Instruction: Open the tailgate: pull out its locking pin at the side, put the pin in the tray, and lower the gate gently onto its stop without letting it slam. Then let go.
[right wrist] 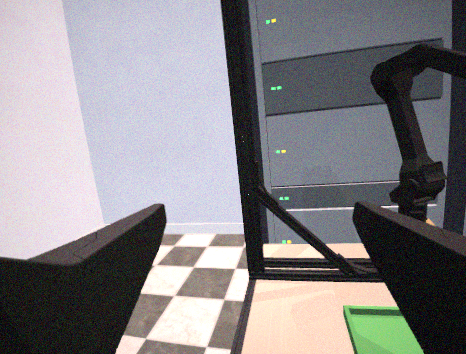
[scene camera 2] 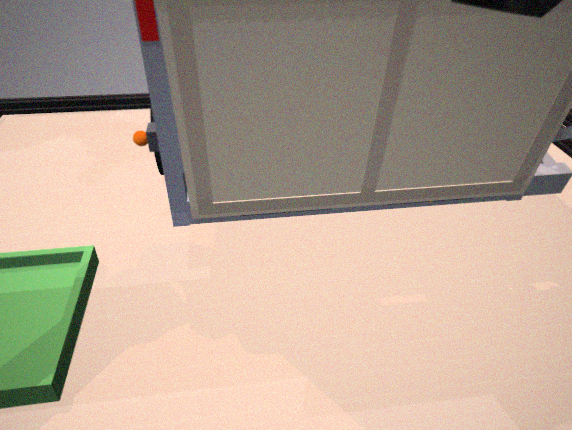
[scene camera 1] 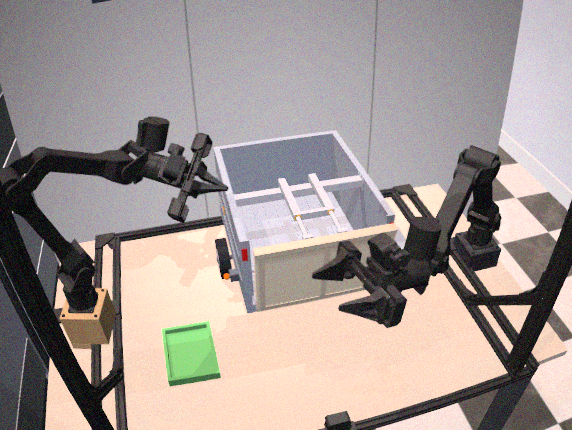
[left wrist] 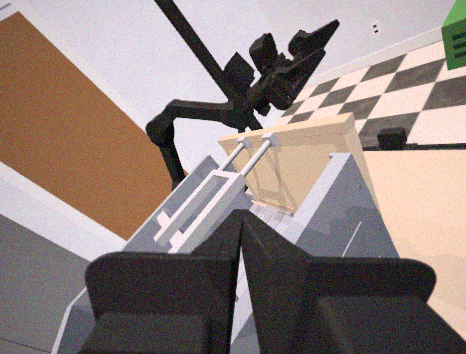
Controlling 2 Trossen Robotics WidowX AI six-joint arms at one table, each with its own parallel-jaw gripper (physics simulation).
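Where they show: left gripper, fingertip midpoint: (scene camera 1: 227, 188) (left wrist: 240, 216); right gripper, fingertip midpoint: (right wrist: 258, 211) (scene camera 1: 325, 291) (left wrist: 331, 35); left arm's base at its link origin: (scene camera 1: 83, 303); right arm's base at its link origin: (scene camera 1: 478, 240).
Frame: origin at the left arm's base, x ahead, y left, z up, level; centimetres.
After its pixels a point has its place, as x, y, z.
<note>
The beige tailgate (scene camera 1: 285, 280) {46.8, -2.6, 8.1} (scene camera 2: 295, 100) {48.8, -2.3, 9.0} (left wrist: 310, 155) {46.4, -2.0, 13.7} stands upright, closing the near end of the grey truck bed. The pin's orange knob (scene camera 1: 226, 276) {33.8, 6.6, 1.3} (scene camera 2: 140, 138) {34.0, 6.4, 1.1} sticks out from the dark bracket at the bed's left side. The green tray (scene camera 1: 195, 380) {26.3, -14.2, -10.4} (scene camera 2: 77, 320) {30.6, -6.5, -9.9} (right wrist: 372, 309) {20.3, -10.4, -8.8} lies on the table at the front left; no pin shows in it. My left gripper (scene camera 1: 226, 188) {35.9, 10.2, 22.6} (left wrist: 240, 216) {35.9, 10.2, 22.6} is shut and empty, above the bed's left wall. My right gripper (scene camera 1: 327, 291) {52.7, -19.7, 21.8} (left wrist: 331, 35) {52.7, -19.7, 21.8} (right wrist: 258, 211) {52.7, -19.7, 21.8} is open and empty, in front of the tailgate, fingers pointing left in scene camera 1.
The truck bed (scene camera 1: 232, 220) {36.3, 8.8, 15.4} has upright side walls and a crossbar with two white rails and rods reaching toward the tailgate. A black wheel (scene camera 1: 221, 257) {31.9, 17.0, -2.1} stands beside the pin. A dark metal frame (scene camera 1: 118, 320) {6.1, 2.6, -8.9} runs around the table. The left arm's base sits on a wooden block (scene camera 1: 89, 327) {1.8, -5.0, -2.9}.
</note>
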